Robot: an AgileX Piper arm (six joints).
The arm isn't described. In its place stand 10 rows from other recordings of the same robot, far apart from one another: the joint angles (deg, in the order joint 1, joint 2, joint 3, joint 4, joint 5, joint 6), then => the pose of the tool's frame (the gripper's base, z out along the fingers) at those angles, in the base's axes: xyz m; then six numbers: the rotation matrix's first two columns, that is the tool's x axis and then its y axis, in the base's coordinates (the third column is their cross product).
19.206, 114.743, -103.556, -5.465, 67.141, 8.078 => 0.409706, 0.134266, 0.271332, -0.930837, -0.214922, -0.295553, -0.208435, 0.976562, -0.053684
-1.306, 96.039, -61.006, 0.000, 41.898, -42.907 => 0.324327, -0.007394, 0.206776, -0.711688, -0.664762, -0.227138, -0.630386, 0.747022, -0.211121
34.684, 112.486, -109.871, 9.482, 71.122, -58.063 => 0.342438, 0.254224, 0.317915, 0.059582, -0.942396, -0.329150, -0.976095, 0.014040, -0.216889
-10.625, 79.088, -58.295, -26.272, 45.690, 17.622 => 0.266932, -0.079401, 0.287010, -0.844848, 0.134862, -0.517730, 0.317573, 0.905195, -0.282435
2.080, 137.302, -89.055, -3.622, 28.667, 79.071 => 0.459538, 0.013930, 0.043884, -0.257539, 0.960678, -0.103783, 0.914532, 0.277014, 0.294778
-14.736, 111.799, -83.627, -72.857, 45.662, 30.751 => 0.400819, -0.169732, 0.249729, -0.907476, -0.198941, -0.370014, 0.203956, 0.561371, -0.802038
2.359, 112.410, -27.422, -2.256, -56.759, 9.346 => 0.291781, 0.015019, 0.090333, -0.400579, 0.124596, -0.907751, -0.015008, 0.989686, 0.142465
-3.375, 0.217, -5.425, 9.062, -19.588, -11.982 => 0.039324, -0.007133, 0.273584, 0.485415, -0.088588, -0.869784, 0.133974, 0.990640, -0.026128
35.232, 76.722, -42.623, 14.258, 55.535, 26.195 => 0.162618, 0.137473, 0.215389, -0.999275, -0.028867, 0.024803, -0.022473, 0.973490, 0.227624
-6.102, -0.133, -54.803, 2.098, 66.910, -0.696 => -0.084797, 0.012147, 0.377956, -0.120392, 0.015100, -0.992612, 0.073267, 0.997293, 0.006285
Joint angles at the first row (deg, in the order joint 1, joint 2, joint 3, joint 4, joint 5, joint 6):
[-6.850 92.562 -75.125 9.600 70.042 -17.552]
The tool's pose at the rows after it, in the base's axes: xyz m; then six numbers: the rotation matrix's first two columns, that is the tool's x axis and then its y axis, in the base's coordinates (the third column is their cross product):
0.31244, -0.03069, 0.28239, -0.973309, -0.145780, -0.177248, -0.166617, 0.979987, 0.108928
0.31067, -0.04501, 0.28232, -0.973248, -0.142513, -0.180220, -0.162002, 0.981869, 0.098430
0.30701, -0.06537, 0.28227, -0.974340, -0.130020, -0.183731, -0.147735, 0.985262, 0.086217
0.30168, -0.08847, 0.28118, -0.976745, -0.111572, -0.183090, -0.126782, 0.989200, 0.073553
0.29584, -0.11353, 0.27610, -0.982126, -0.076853, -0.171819, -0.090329, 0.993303, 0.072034
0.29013, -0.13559, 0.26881, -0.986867, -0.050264, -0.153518, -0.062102, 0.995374, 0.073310
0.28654, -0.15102, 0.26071, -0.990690, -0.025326, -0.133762, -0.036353, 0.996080, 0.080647
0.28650, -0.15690, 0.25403, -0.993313, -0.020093, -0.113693, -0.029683, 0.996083, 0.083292
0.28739, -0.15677, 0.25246, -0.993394, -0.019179, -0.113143, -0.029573, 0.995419, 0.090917
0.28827, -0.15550, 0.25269, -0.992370, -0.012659, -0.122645, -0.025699, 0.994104, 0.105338
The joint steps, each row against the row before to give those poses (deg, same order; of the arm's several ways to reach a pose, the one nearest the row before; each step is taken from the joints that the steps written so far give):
[-1.363 0.059 -0.199 0.000 -0.046 -2.431]
[-2.577 0.001 0.003 -0.212 0.001 -2.284]
[-3.725 0.000 0.001 -0.193 -0.001 -2.885]
[-4.245 0.189 -0.002 -0.281 0.002 -3.025]
[-4.616 0.921 0.000 -0.056 -0.001 -2.592]
[-3.973 1.303 0.000 -0.213 0.000 -2.411]
[-2.681 1.439 -0.001 -0.132 -0.068 -1.281]
[-0.770 1.161 0.001 -0.487 -0.054 -0.353]
[0.002 0.287 0.001 0.379 -0.016 -0.112]
[-0.002 0.001 0.001 1.052 -0.020 -0.048]

